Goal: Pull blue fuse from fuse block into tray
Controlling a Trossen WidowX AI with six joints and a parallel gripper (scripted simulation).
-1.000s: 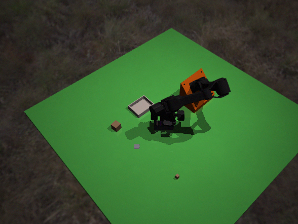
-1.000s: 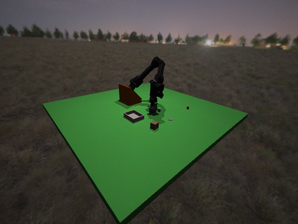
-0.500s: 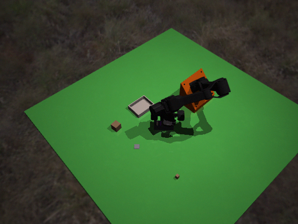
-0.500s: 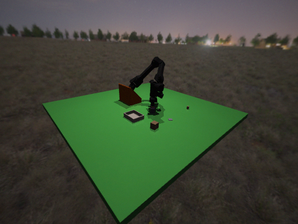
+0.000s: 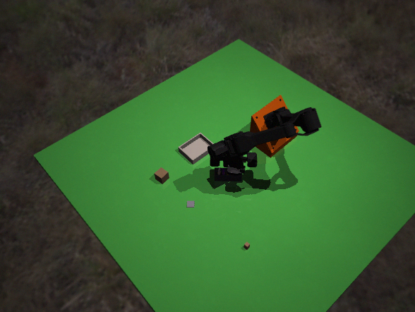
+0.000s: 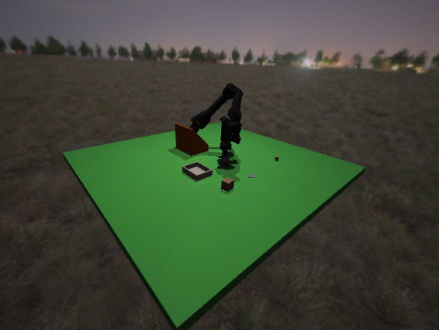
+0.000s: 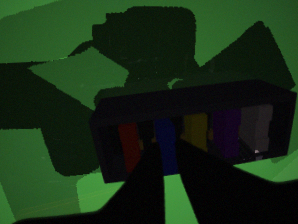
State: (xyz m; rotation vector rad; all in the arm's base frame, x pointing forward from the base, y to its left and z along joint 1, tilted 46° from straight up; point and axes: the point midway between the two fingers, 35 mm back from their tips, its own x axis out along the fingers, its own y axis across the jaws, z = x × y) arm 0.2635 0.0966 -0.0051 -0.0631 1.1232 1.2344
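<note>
Now: gripper tip 2 cm short of the yellow fuse, 1 cm to the left of it and 2 cm above it. Round my gripper tip: blue fuse 1 cm below; purple fuse 3 cm ahead, 2 cm to the right, 2 cm below; red fuse 1 cm behind, 1 cm to the left, 2 cm below.
</note>
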